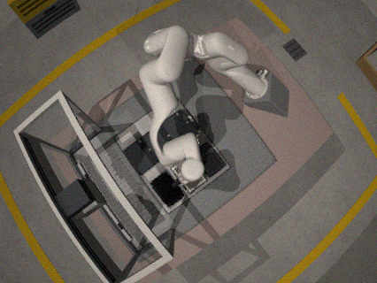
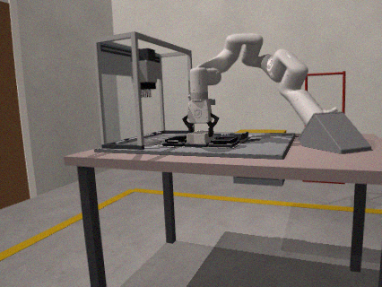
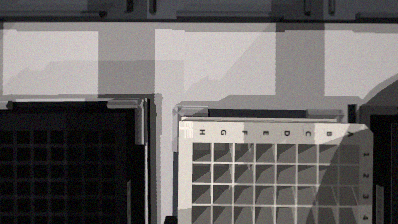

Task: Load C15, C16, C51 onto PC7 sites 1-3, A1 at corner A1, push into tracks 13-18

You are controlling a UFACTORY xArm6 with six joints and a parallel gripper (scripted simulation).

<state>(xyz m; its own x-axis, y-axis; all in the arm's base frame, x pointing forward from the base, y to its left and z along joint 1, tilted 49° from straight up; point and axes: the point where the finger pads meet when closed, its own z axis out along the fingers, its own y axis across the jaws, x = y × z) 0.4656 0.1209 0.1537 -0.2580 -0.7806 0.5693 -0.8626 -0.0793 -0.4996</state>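
My hand is 6 cm past the A1 mark, 5 cm to the left of it and 3 cm above it. The rest, counted from my hand: black 96-well plate: 11 cm ahead, 3 cm to the right, 2 cm below; plate carrier PC7: 4 cm behind, 18 cm to the right, 3 cm below; pale well plate: 1 cm below.
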